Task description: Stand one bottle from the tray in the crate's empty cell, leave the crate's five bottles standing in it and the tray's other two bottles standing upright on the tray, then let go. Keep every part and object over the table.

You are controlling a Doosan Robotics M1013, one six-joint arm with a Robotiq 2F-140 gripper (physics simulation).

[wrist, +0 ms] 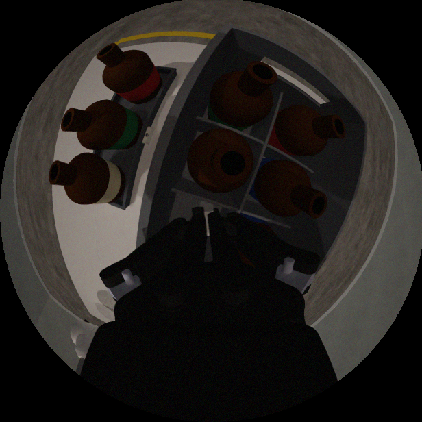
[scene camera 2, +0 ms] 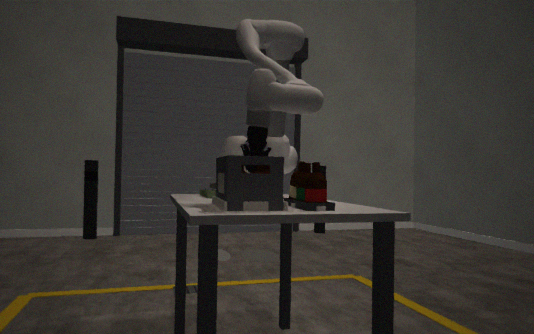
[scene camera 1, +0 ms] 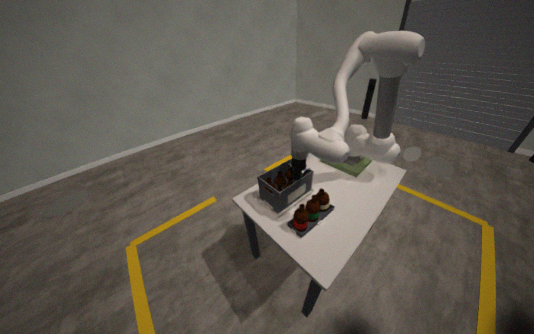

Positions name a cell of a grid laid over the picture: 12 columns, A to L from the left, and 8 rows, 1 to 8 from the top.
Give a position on a cream-labelled bottle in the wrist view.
C4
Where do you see a red-label bottle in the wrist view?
At D2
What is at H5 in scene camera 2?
A red-label bottle.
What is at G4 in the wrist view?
A red-label bottle.
